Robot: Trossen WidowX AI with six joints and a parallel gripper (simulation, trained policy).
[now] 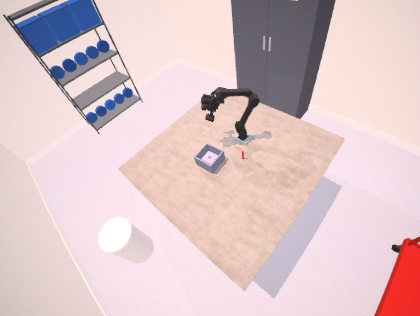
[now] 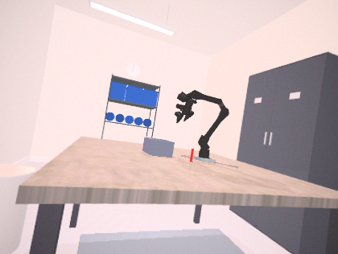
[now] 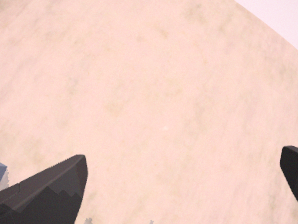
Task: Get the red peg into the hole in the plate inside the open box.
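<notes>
The red peg is 340 mm to the left of my gripper tip and 210 mm below it. The rest, counted from my gripper tip: plate (190 mm ahead, 180 mm to the left, 200 mm below); then grey box (190 mm ahead, 180 mm to the left, 220 mm below).
</notes>
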